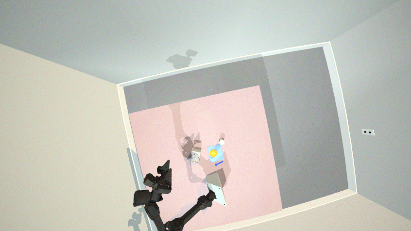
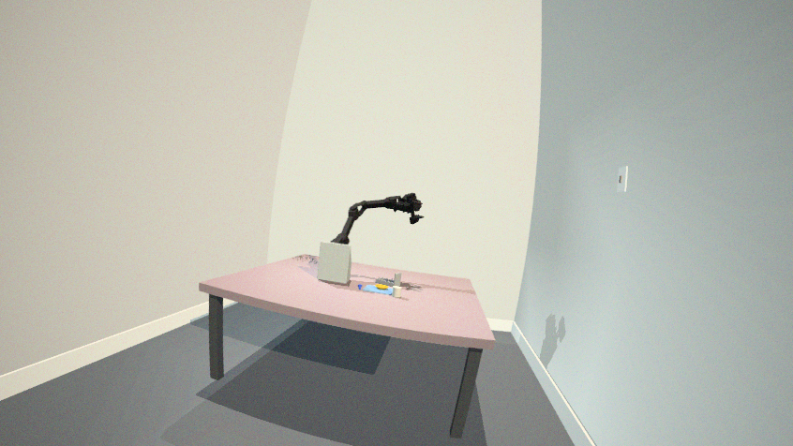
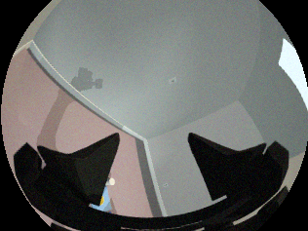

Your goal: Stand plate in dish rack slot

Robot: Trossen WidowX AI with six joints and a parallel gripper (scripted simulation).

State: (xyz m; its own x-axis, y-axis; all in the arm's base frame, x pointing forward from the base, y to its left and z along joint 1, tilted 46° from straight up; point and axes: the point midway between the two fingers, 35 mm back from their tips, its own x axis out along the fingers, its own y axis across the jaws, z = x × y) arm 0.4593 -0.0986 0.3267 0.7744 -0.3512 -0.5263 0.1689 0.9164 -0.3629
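The yellow plate lies 160 mm behind my gripper tip, 230 mm to the right of it and 440 mm below it. Also, from my gripper tip: grey dish rack (150 mm behind, 70 mm to the right, 430 mm below); then white cup (70 mm behind, 330 mm to the right, 430 mm below); then blue spoon (270 mm behind, 250 mm to the right, 450 mm below).
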